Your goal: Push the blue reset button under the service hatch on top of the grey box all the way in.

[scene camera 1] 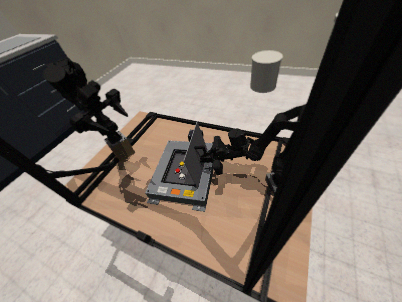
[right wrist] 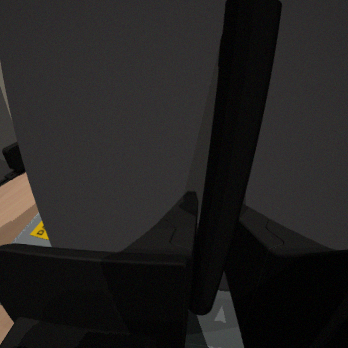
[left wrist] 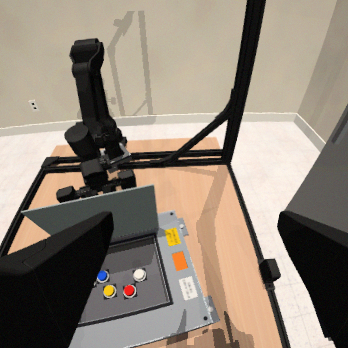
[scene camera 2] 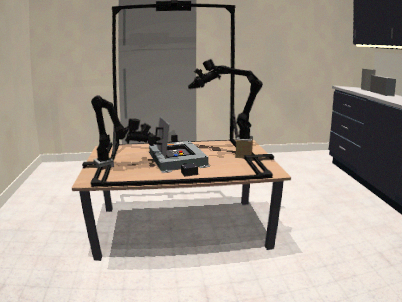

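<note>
The grey box [scene camera 1: 163, 167] [scene camera 2: 185, 163] [left wrist: 170, 321] lies on the table. Its hatch [scene camera 1: 194, 162] [scene camera 2: 164, 136] [left wrist: 125, 210] [right wrist: 120, 125] stands raised, close to upright. The blue button [scene camera 2: 175, 155] [left wrist: 102, 275] sits in the recess, right beside the left finger's edge in the left wrist view; how deep it sits I cannot tell. It does not show in scene camera 1. My left gripper [scene camera 2: 191, 86] [left wrist: 196, 220] is open and empty, high above the table. My right gripper [scene camera 1: 205, 157] [scene camera 2: 156, 139] [right wrist: 202, 199] is shut on the hatch's black handle [right wrist: 235, 125].
A yellow button [left wrist: 109, 290], a red button [left wrist: 129, 290] and a white button [left wrist: 139, 274] sit near the blue one. The raised hatch stands between the recess and my right arm. Black frame rails [left wrist: 195, 156] and an upright post [left wrist: 241, 80] border the table.
</note>
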